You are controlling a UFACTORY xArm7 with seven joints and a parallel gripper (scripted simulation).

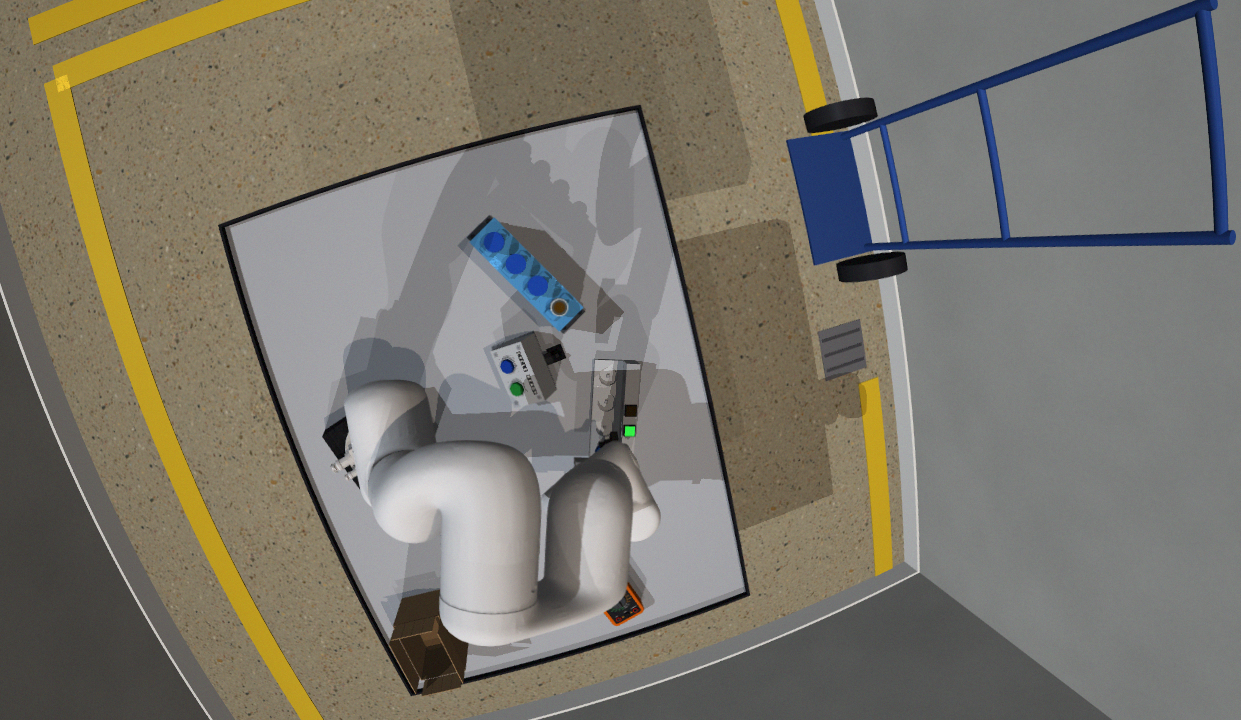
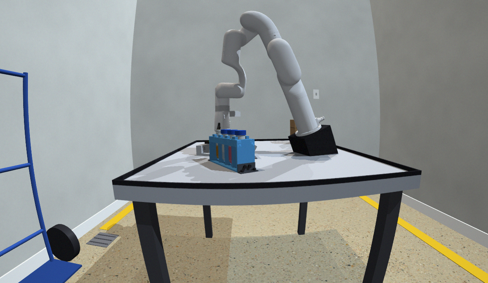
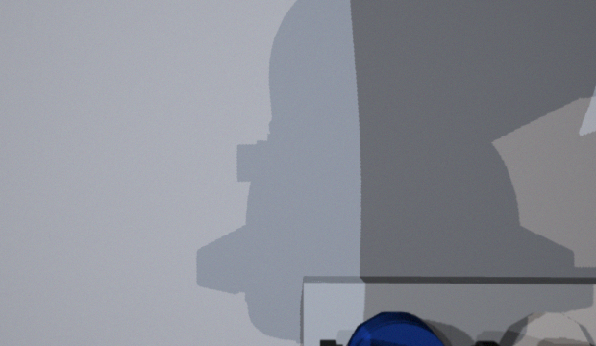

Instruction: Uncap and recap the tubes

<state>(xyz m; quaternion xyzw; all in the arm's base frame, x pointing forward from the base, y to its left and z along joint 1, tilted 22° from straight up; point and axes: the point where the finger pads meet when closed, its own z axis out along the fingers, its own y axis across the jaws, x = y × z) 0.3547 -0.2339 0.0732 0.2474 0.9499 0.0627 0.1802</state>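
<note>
Right now the threaded tube neck is 4 cm ahead of my hand, 31 cm to the left of it and 7 cm above it. Also, from my hand: key housing (7 cm behind, 23 cm to the left, 1 cm above); then blue cycle key (9 cm behind, 25 cm to the left, 2 cm above); then green ready key (9 cm behind, 21 cm to the left, 2 cm above).
</note>
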